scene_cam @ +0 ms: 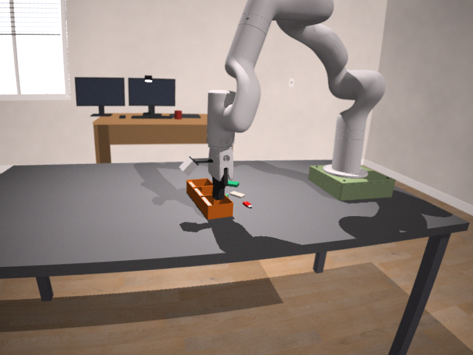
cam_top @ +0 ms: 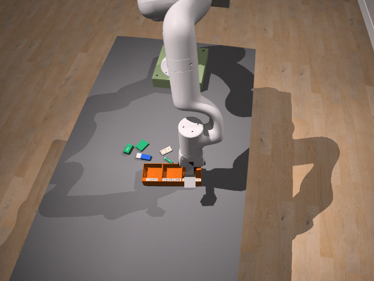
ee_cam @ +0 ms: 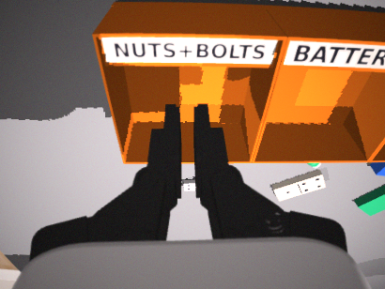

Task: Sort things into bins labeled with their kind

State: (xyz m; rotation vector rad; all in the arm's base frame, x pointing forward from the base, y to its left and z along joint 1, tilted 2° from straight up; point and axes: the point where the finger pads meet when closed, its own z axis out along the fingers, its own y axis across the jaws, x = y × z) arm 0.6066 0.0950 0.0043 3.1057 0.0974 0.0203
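My gripper is now 12 cm past the white domino, 13 cm to the left of it and 6 cm above it. Also, from my hand: orange three-part bin (1 cm ahead, 8 cm to the right, 5 cm below); then red USB stick (12 cm behind, 2 cm to the right, 7 cm below); then green cylindrical battery (7 cm behind, 11 cm to the right, 6 cm below).
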